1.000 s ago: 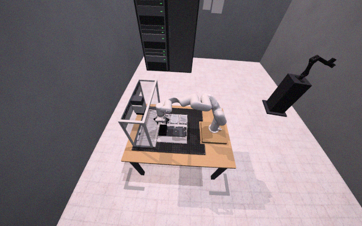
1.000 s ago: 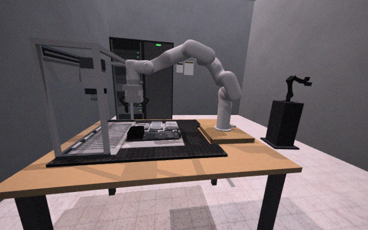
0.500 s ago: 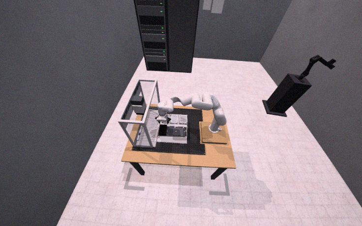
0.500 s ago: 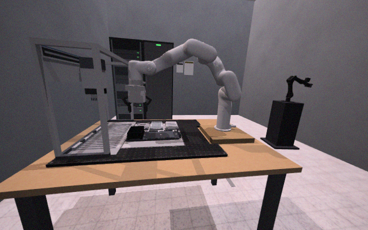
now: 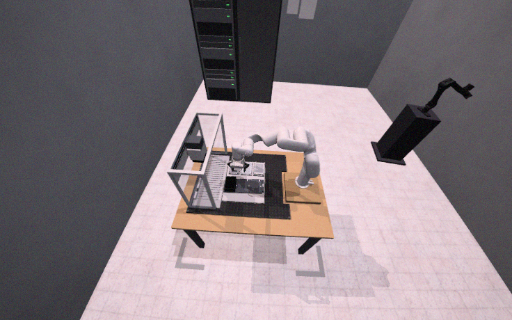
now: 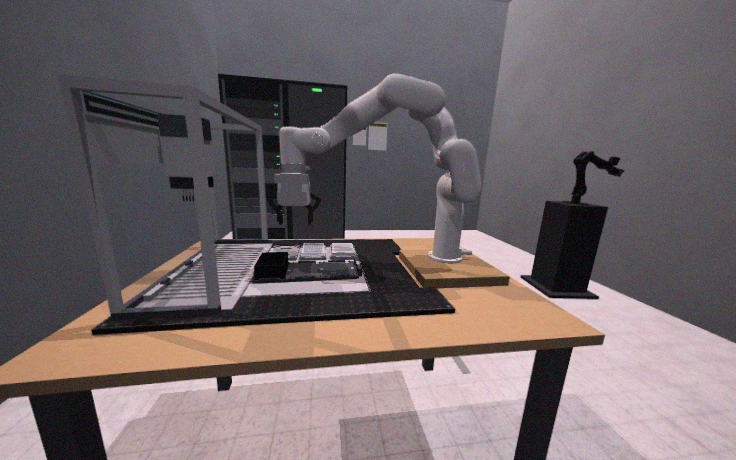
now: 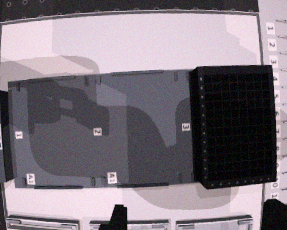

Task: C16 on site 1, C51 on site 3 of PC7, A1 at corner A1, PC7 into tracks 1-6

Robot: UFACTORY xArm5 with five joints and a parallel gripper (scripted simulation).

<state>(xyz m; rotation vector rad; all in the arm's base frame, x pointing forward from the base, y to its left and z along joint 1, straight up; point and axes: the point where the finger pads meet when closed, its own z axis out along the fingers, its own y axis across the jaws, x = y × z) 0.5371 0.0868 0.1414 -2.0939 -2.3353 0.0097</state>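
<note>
Right now my hand is 3 cm past the 96-well plate C15, 14 cm to the left of it and 14 cm above it. The rest, counted from my hand: post: 12 cm ahead, 29 cm to the left, 9 cm above; then grey plate carrier PC7: 5 cm behind, 4 cm to the left, 15 cm below.
</note>
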